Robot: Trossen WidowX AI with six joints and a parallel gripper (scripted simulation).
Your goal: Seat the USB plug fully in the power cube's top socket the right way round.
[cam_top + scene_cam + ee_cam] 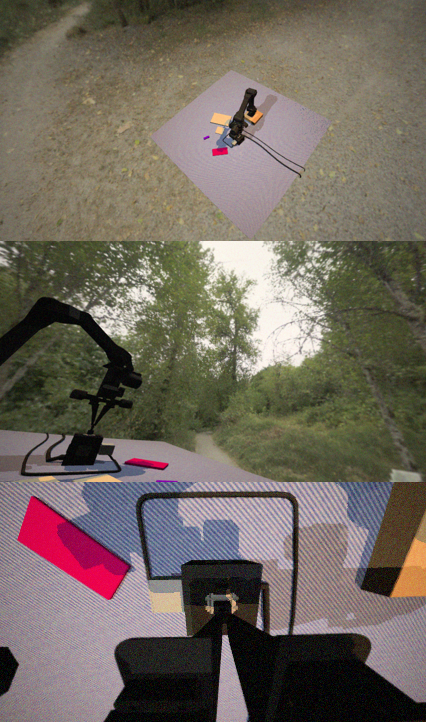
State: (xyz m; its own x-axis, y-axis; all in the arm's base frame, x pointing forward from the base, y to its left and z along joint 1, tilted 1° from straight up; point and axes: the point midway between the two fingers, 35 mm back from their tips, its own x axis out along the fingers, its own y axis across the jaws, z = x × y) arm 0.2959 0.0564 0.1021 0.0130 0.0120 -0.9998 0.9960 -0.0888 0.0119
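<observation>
My gripper tip is 2 cm above the USB plug. The rest, counted from my gripper tip: purple piece (27 cm to the right, 16 cm ahead, 10 cm below); then magenta flat block (19 cm ahead, 10 cm below, 7 cm to the right).
</observation>
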